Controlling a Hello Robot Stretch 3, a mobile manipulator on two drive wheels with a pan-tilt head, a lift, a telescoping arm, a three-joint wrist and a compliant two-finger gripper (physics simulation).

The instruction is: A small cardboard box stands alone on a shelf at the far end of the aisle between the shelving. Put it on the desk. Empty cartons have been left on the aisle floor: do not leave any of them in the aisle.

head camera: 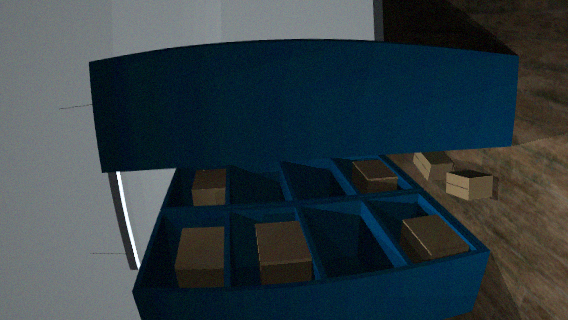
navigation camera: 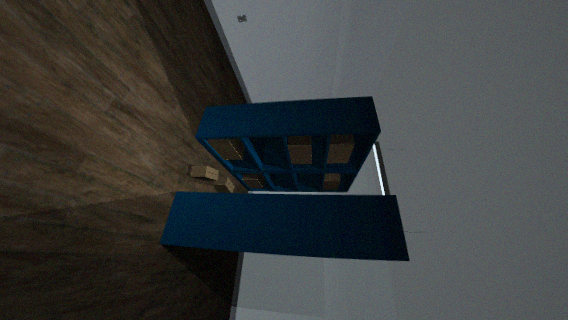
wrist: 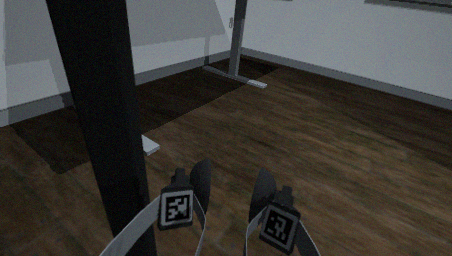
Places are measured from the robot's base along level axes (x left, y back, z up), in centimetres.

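Pixels of known places: gripper, between the fingertips: (wrist: 232,181).
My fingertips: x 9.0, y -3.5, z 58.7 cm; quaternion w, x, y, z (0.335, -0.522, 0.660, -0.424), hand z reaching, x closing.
Ahead of a thing's pixels: the offset from my fingertips to its middle. "spot": to the spot under its first point.
Two brown cartons lie close together on the floor at the aisle between two blue shelf units: the first carton @(dx -55.6, dy -174.1, dz -49.6 cm) (head camera: 469,185) (navigation camera: 204,173) is nearer, and the second carton (head camera: 433,165) (navigation camera: 224,185) is behind it. I cannot tell whether any box in view is the small one that stands alone. The desk shows in the wrist view as a grey leg @(spot: dx +190.3, dy -31.6, dz -27.8 cm) (wrist: 237,45) with a pale foot (wrist: 252,82); its top does not show. My gripper (wrist: 232,181) is open and empty above the wooden floor, apart from the cartons and the shelving.
The head and navigation views are turned sideways. One shelf unit @(spot: dx -80.6, dy -123.9, dz +46.4 cm) (head camera: 310,100) (navigation camera: 285,223) shows its blank end panel; the other unit (head camera: 320,296) (navigation camera: 290,120) has several brown boxes in its compartments. A dark post (wrist: 100,100) stands left of the gripper. Walls show behind.
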